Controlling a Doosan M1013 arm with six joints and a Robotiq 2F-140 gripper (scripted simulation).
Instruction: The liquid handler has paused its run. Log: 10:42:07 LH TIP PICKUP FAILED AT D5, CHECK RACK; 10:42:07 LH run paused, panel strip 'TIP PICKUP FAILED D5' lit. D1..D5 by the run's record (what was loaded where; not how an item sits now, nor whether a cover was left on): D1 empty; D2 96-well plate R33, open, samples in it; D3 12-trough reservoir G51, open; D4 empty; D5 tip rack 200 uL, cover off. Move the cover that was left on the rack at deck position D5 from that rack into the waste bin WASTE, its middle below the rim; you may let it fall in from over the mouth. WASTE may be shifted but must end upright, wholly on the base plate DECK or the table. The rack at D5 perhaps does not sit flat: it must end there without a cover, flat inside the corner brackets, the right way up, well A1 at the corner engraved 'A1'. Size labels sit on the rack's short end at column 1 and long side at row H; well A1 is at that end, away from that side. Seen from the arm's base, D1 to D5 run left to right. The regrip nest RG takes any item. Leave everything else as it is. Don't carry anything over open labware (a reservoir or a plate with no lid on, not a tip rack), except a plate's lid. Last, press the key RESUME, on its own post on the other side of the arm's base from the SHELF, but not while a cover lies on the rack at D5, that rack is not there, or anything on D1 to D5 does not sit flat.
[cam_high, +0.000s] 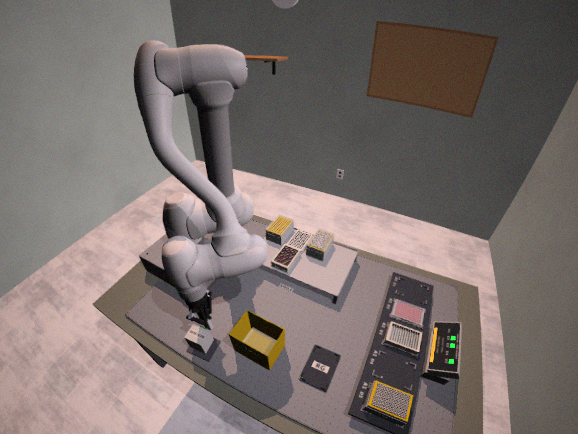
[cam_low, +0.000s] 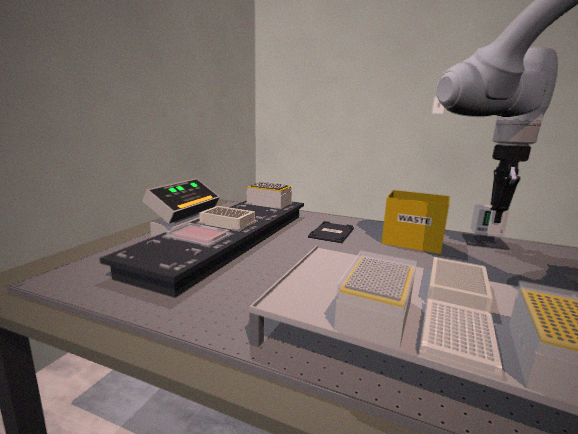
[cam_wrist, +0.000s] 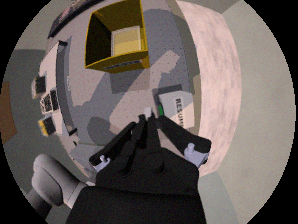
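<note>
The resume key lies 10 mm ahead of my hand and 30 mm to the right of it. Round my hand: shelf 120 mm ahead, 510 mm to the left, 20 mm below; yellow waste bin 190 mm ahead, 50 mm to the left, 40 mm below; regrip nest 420 mm ahead, 100 mm to the left, 80 mm below.
</note>
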